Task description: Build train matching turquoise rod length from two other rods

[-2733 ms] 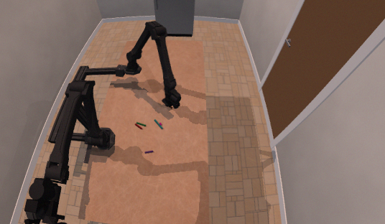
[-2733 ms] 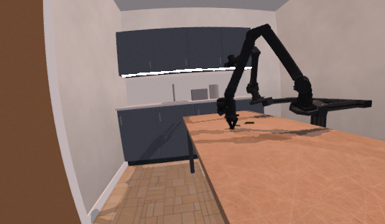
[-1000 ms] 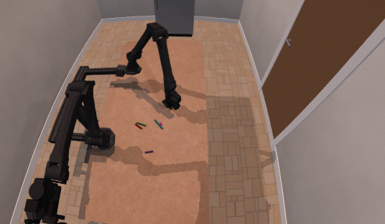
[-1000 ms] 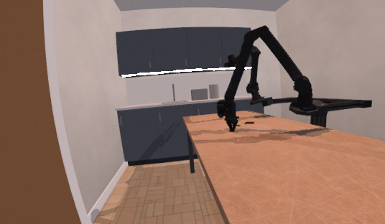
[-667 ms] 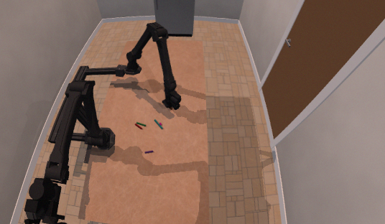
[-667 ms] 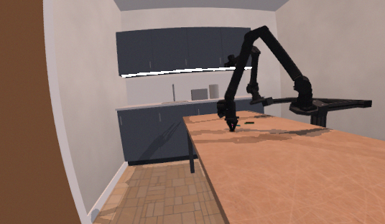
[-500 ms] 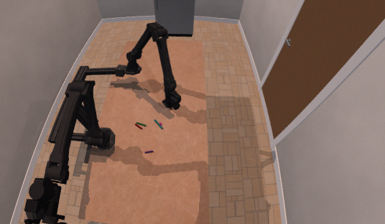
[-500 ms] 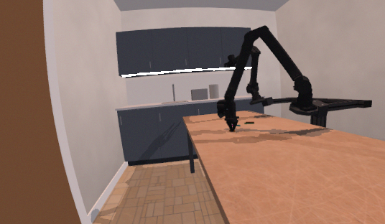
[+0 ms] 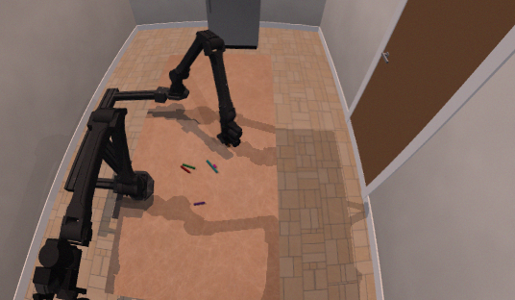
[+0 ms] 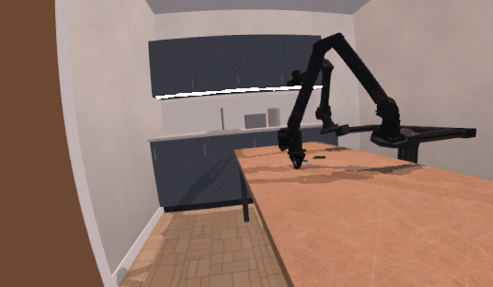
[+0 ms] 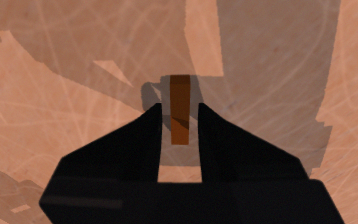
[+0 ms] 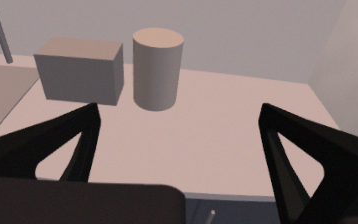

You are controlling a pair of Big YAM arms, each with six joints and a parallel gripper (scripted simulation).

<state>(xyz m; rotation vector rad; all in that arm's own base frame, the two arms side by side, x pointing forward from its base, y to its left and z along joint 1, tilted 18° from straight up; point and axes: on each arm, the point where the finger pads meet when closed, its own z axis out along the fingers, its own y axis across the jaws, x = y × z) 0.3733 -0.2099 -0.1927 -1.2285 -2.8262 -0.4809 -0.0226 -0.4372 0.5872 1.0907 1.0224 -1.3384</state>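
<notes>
My left gripper is now right at the orange rod. The rest, counted from my left hand: red rod (210 mm behind, 210 mm to the right); green rod (190 mm behind, 190 mm to the right); turquoise rod (60 mm behind, 170 mm to the right).
</notes>
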